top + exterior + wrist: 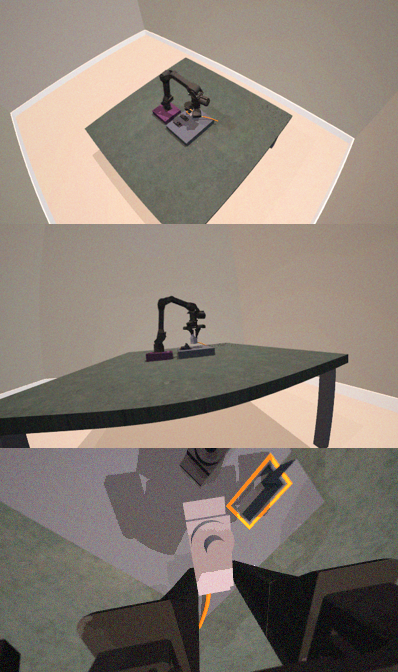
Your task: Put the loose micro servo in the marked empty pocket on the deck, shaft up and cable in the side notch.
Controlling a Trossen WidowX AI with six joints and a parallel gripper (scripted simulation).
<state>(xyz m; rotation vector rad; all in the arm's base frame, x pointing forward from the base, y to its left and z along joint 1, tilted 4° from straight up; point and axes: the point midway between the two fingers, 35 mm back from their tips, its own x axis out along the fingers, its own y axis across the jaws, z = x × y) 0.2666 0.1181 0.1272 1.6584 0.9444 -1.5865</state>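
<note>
The grey deck is 100 mm below my gripper tip, 60 mm to the right of it and 30 mm ahead of it.
</note>
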